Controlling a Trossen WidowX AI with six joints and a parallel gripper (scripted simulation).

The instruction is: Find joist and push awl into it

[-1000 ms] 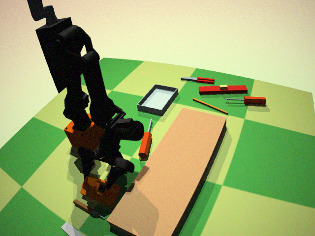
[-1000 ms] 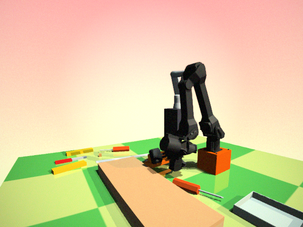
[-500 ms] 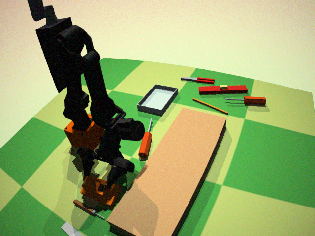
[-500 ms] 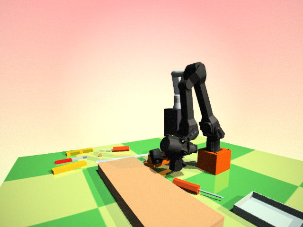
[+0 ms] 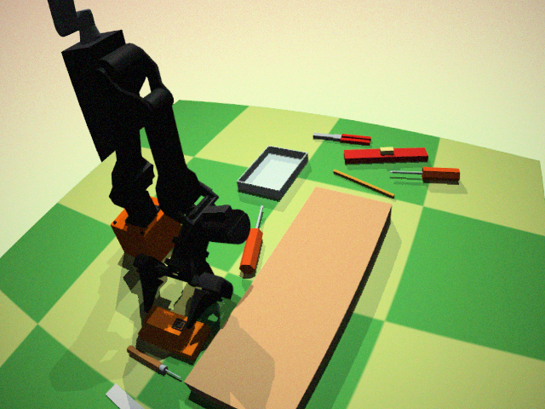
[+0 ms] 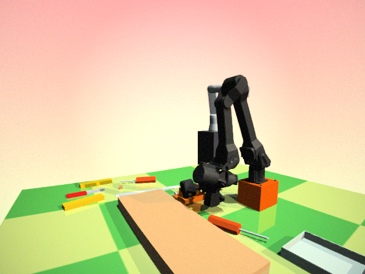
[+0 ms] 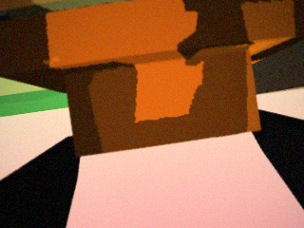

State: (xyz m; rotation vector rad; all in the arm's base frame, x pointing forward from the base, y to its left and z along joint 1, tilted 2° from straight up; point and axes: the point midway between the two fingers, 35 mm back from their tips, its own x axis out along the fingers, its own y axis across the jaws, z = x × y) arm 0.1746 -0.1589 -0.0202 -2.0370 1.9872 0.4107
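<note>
Now: gripper tip 10 mm short of the orange stud finder and 10 mm above it. Also, from my gripper tip: awl: 10 mm ahead, 70 mm to the right, 50 mm below; grey card: 90 mm ahead, 190 mm to the right, 50 mm below; grey tray: 10 mm behind, 500 mm to the left, 40 mm below.
</note>
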